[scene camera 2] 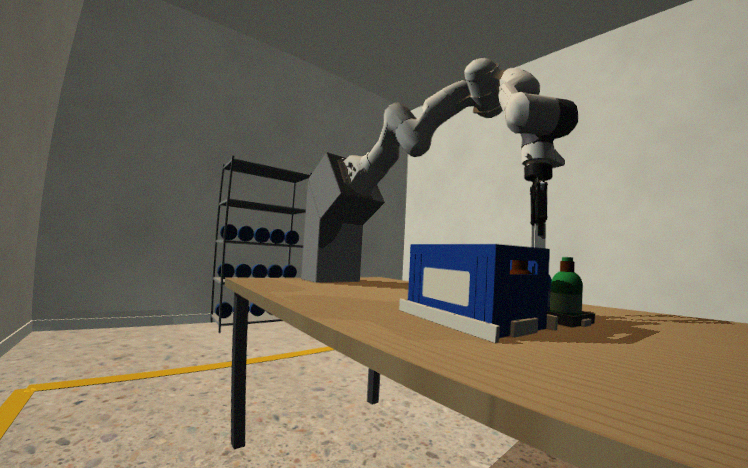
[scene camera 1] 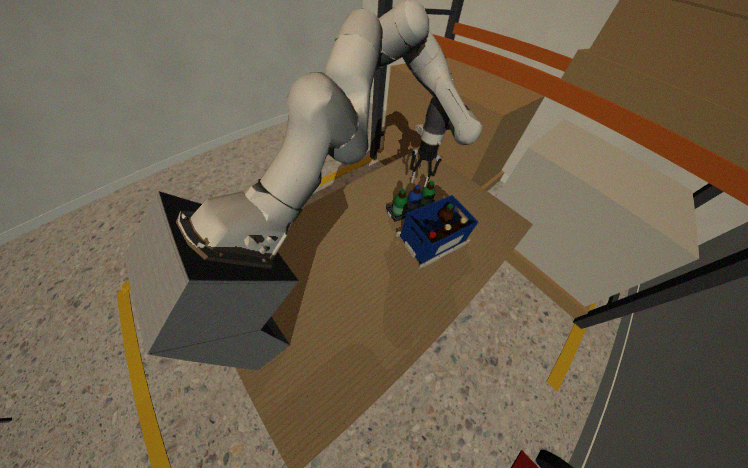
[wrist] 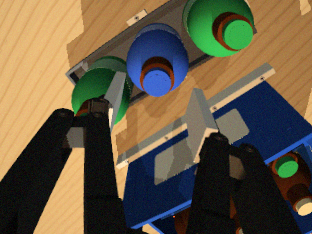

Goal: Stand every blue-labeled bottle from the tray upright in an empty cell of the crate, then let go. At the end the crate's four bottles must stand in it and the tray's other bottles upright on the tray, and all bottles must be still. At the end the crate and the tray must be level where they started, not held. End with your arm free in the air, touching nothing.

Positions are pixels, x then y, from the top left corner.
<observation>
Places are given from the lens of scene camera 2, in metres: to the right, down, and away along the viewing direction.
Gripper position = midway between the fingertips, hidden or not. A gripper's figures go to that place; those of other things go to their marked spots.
gripper (scene camera 2: 537,248): 0.45, 0.04, 0.77
blue crate (scene camera 2: 473,280): 0.20, 0.09, 0.56
</observation>
